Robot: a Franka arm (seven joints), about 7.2 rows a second.
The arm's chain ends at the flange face. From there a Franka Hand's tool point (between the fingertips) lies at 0.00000 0.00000 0.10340 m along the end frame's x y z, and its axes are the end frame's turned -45 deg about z.
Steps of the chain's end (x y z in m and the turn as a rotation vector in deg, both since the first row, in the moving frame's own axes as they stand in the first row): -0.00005, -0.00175, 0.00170, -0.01, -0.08, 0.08; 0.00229, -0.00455, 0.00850, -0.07, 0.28, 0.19; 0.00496, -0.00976, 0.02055, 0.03, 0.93, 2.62; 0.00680, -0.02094, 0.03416, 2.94, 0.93, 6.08; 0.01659, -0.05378, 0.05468, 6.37, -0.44, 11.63
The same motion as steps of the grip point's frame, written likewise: 0.00109, -0.00136, 0.00170, 0.05, -0.06, 0.08; 0.00510, -0.00115, 0.00850, -0.25, 0.15, 0.19; 0.01161, -0.00222, 0.02054, -0.64, 0.68, 2.62; 0.02468, -0.01230, 0.03401, 1.42, 2.74, 6.08; 0.05814, -0.03415, 0.05404, 4.82, 4.19, 11.63
